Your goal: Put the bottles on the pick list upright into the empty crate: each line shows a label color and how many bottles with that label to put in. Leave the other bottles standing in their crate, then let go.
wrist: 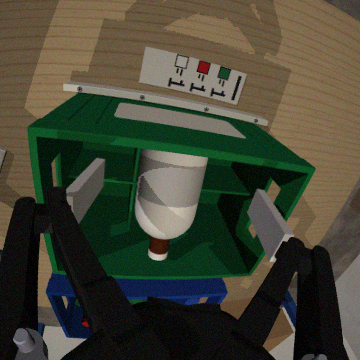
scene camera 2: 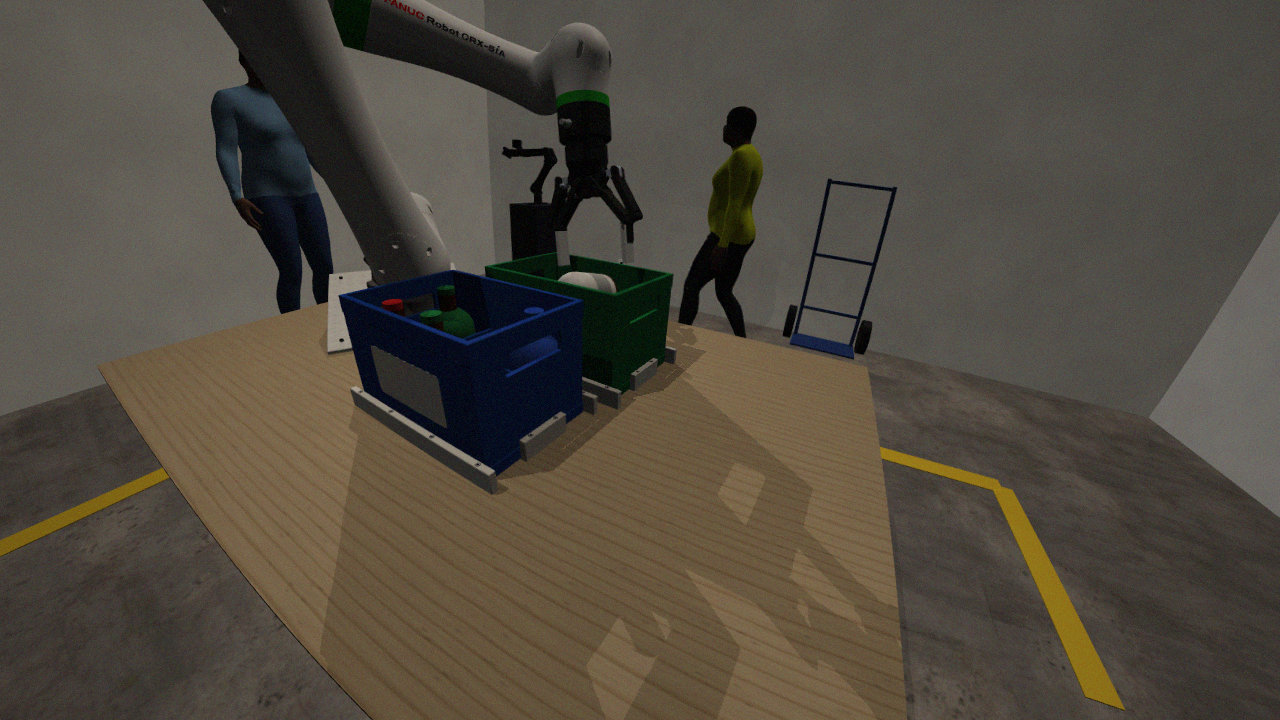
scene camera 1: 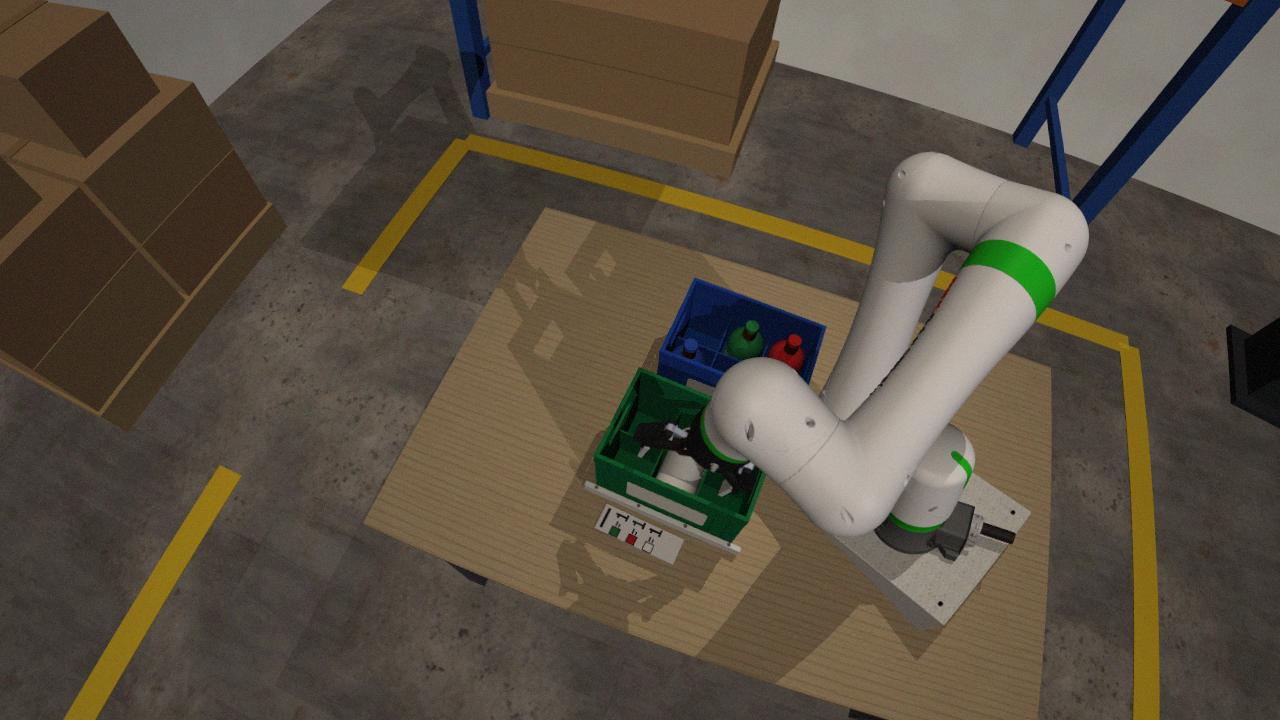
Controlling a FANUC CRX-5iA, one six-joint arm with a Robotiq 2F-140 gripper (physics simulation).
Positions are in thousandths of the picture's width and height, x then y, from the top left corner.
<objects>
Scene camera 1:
white bottle: 534,656
green bottle: 582,476
pick list: 479,724
</objects>
